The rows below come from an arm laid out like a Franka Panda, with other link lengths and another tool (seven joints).
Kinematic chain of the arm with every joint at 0, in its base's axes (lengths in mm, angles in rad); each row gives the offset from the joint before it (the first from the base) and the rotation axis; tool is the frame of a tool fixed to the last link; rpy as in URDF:
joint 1: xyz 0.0 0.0 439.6 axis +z
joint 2: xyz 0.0 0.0 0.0 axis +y
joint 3: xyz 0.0 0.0 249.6 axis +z
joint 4: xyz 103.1 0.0 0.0 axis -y
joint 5: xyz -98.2 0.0 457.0 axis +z
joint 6: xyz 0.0 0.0 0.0 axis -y
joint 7: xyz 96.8 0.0 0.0 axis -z
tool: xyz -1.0 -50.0 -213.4 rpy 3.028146 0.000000 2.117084
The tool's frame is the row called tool.
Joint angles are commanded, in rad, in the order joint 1, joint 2, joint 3, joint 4, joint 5, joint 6, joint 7. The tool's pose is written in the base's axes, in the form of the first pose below.
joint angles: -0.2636, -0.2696, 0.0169, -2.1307, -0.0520, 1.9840, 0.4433
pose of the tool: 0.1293 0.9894 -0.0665 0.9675 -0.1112 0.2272 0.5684 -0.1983 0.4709
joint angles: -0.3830, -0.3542, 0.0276, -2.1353, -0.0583, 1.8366, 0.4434
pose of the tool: 0.2389 0.9684 -0.0718 0.9611 -0.2253 0.1601 0.5096 -0.2487 0.5045
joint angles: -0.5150, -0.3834, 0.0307, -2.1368, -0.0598, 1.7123, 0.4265
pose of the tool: 0.3475 0.9354 -0.0648 0.9369 -0.3437 0.0635 0.4479 -0.3005 0.5105
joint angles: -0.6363, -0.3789, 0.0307, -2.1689, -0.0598, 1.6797, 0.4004
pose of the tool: 0.4340 0.8994 -0.0529 0.9005 -0.4349 -0.0064 0.3975 -0.3462 0.4892
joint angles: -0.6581, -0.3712, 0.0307, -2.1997, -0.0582, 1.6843, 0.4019
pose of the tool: 0.4538 0.8899 -0.0459 0.8893 -0.4556 -0.0396 0.3852 -0.3511 0.4694
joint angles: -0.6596, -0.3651, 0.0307, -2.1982, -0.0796, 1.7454, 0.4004
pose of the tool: 0.4468 0.8916 -0.0739 0.8944 -0.4471 0.0127 0.3941 -0.3632 0.4713
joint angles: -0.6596, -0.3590, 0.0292, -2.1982, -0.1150, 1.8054, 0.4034
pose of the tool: 0.4391 0.8911 -0.1145 0.8984 -0.4350 0.0601 0.4012 -0.3766 0.4740
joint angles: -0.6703, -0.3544, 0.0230, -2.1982, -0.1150, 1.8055, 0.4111
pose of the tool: 0.4603 0.8807 -0.1119 0.8878 -0.4568 0.0570 0.3948 -0.3830 0.4714
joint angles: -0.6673, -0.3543, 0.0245, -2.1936, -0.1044, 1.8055, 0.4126
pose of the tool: 0.4612 0.8813 -0.1032 0.8872 -0.4569 0.0633 0.3984 -0.3802 0.4731
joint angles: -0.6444, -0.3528, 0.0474, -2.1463, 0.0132, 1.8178, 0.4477
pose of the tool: 0.4832 0.8755 -0.0058 0.8677 -0.4780 0.1365 0.4366 -0.3487 0.4927
